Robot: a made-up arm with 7 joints.
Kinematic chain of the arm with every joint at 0, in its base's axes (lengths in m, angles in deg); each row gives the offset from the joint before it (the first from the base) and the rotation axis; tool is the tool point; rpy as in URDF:
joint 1: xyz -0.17 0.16 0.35 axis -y
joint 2: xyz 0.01 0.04 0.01 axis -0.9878 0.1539 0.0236
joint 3: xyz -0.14 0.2 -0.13 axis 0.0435 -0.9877 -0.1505
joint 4: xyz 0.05 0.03 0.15 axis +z
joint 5: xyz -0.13 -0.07 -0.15 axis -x
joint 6: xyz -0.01 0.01 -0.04 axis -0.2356 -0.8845 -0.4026
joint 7: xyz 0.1 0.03 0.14 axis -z
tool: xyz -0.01 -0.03 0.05 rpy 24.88 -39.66 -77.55
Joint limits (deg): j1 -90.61..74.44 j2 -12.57..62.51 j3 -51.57..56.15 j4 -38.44..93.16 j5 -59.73..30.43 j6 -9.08..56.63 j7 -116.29..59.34
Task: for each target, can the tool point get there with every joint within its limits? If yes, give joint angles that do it. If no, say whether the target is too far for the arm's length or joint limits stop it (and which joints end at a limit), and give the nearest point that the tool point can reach.
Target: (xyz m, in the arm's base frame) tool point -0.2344 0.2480 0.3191
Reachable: yes | joints 6.69 25.12 -23.47 11.28 -42.33 6.12 19.36
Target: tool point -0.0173 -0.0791 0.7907
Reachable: no: joint limits stop it (at a limit: joint 1, joint 2, joint 3, joint 5, joint 6) | nearest point -0.1782 0.0903 0.6666 | short by 0.265 m
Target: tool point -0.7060 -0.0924 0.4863
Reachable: no: joint limits stop it (at a limit: joint 2, joint 3, joint 5, joint 6) | nearest point -0.6056 0.0937 0.4608 | short by 0.213 m
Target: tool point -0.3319 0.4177 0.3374
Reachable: yes | joints 10.01 31.31 -28.57 -23.48 -28.53 47.38 -91.61
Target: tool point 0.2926 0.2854 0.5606
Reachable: no: joint limits stop it (at a limit: joint 1, joint 3, joint 4, joint 5) | nearest point 0.1376 0.2787 0.4092 | short by 0.217 m
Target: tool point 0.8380 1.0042 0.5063
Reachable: no: too far | nearest point 0.1057 0.4449 0.3529 | short by 0.934 m
